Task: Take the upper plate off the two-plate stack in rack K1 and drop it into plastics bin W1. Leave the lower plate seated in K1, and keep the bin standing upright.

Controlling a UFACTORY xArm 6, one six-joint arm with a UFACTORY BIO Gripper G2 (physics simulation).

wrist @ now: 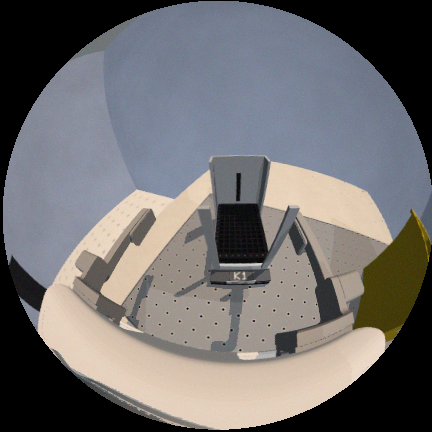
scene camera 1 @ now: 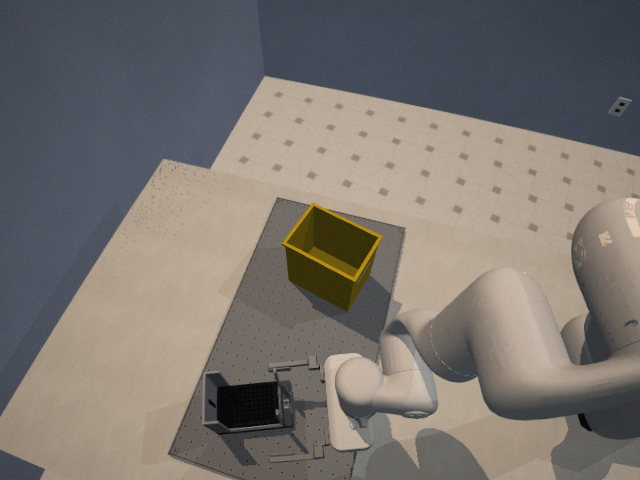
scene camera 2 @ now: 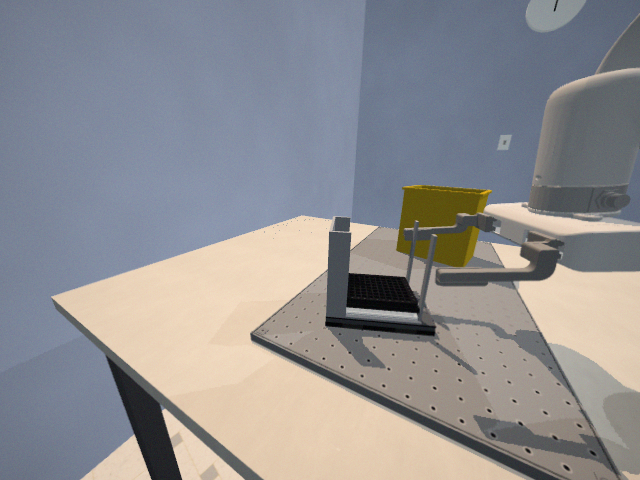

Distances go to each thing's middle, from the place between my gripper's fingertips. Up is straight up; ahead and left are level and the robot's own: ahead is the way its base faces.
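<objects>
The black plate (scene camera 1: 247,405) is 6 cm ahead of my hand and 8 cm below it, and going by their middles, of the things named here the black plate is the nearest to my hand. Then there's the yellow bin W1 (scene camera 1: 330,256), and that one's 4 cm ahead of my hand, 3 cm below it and 36 cm to the right of it.
</objects>
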